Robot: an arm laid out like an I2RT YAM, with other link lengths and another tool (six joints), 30 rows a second.
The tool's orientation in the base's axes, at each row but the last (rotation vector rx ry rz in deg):
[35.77 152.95 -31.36]
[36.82 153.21 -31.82]
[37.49 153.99 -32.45]
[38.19 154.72 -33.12]
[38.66 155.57 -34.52]
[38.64 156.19 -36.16]
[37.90 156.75 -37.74]
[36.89 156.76 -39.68]
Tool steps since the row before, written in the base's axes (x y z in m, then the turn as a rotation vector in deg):
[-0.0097 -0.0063 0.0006 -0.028 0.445 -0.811]
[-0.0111 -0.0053 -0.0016 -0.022 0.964 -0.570]
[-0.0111 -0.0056 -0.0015 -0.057 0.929 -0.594]
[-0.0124 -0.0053 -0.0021 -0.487 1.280 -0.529]
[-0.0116 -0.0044 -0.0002 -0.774 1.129 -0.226]
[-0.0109 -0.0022 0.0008 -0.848 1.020 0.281]
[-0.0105 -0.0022 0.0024 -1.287 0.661 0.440]
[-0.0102 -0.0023 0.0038 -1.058 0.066 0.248]
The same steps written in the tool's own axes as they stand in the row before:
[0.0058 -0.0101 -0.0001 0.510 0.588 0.501]
[0.0081 -0.0093 0.0012 0.594 0.947 0.063]
[0.0079 -0.0096 0.0015 0.620 0.909 0.093]
[0.0093 -0.0098 0.0019 1.092 0.960 -0.202]
[0.0083 -0.0092 0.0003 1.170 0.597 -0.445]
[0.0082 -0.0074 -0.0013 1.016 0.298 -0.847]
[0.0075 -0.0077 -0.0024 1.210 -0.258 -0.870]
[0.0068 -0.0081 -0.0034 0.863 -0.545 -0.379]

